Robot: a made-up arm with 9 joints. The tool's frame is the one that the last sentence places.
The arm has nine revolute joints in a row. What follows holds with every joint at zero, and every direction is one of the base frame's.
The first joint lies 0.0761 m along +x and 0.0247 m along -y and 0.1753 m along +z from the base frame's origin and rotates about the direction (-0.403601, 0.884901, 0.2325), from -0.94 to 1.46 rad.
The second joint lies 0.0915 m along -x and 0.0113 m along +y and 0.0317 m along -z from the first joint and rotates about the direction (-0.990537, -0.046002, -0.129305), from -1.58 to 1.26 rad.
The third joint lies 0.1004 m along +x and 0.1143 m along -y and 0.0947 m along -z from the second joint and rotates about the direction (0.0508, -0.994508, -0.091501), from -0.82 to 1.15 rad.
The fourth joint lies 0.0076 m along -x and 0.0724 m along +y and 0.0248 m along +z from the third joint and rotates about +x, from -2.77 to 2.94 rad.
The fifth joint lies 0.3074 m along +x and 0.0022 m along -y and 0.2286 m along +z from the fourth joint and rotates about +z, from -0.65 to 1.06 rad.
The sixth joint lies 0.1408 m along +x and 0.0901 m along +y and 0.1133 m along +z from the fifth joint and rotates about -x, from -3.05 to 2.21 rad.
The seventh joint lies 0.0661 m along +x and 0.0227 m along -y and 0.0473 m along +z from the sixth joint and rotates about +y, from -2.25 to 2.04 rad.
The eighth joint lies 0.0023 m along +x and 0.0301 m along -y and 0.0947 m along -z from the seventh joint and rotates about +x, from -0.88 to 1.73 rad.
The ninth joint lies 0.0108 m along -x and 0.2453 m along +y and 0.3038 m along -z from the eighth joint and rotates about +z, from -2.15 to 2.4 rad.
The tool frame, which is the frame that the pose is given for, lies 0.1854 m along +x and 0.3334 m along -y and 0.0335 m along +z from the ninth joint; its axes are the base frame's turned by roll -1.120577, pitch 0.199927 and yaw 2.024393 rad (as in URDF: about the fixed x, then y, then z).
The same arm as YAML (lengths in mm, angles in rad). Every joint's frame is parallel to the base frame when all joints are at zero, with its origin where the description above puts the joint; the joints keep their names.
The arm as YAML. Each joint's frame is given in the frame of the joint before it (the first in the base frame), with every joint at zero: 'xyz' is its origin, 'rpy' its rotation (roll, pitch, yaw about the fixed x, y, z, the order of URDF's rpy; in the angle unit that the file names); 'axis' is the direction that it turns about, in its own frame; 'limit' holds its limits. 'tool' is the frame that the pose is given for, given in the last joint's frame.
units:
  length: mm
  angle: rad
joints:
  - name: joint 1
    type: revolute
    origin:
      xyz: [76.1, -24.7, 175.3]
      rpy: [0.0, 0.0, 0.0]
    axis: [-0.403601, 0.884901, 0.2325]
    limit:
      lower: -0.94
      upper: 1.46
  - name: joint 2
    type: revolute
    origin:
      xyz: [-91.5, 11.3, -31.7]
      rpy: [0.0, 0.0, 0.0]
    axis: [-0.990537, -0.046002, -0.129305]
    limit:
      lower: -1.58
      upper: 1.26
  - name: joint 3
    type: revolute
    origin:
      xyz: [100.4, -114.3, -94.7]
      rpy: [0.0, 0.0, 0.0]
    axis: [0.0508, -0.994508, -0.091501]
    limit:
      lower: -0.82
      upper: 1.15
  - name: joint 4
    type: revolute
    origin:
      xyz: [-7.6, 72.4, 24.8]
      rpy: [0.0, 0.0, 0.0]
    axis: [1.0, 0.0, 0.0]
    limit:
      lower: -2.77
      upper: 2.94
  - name: joint 5
    type: revolute
    origin:
      xyz: [307.4, -2.2, 228.6]
      rpy: [0.0, 0.0, 0.0]
    axis: [0.0, 0.0, 1.0]
    limit:
      lower: -0.65
      upper: 1.06
  - name: joint 6
    type: revolute
    origin:
      xyz: [140.8, 90.1, 113.3]
      rpy: [0.0, 0.0, 0.0]
    axis: [-1.0, 0.0, 0.0]
    limit:
      lower: -3.05
      upper: 2.21
  - name: joint 7
    type: revolute
    origin:
      xyz: [66.1, -22.7, 47.3]
      rpy: [0.0, 0.0, 0.0]
    axis: [0.0, 1.0, 0.0]
    limit:
      lower: -2.25
      upper: 2.04
  - name: joint 8
    type: revolute
    origin:
      xyz: [2.3, -30.1, -94.7]
      rpy: [0.0, 0.0, 0.0]
    axis: [1.0, 0.0, 0.0]
    limit:
      lower: -0.88
      upper: 1.73
  - name: joint 9
    type: revolute
    origin:
      xyz: [-10.8, 245.3, -303.8]
      rpy: [0.0, 0.0, 0.0]
    axis: [0.0, 0.0, 1.0]
    limit:
      lower: -2.15
      upper: 2.4
tool:
  origin:
    xyz: [185.4, -333.4, 33.5]
    rpy: [-1.1206, 0.1999, 2.0244]

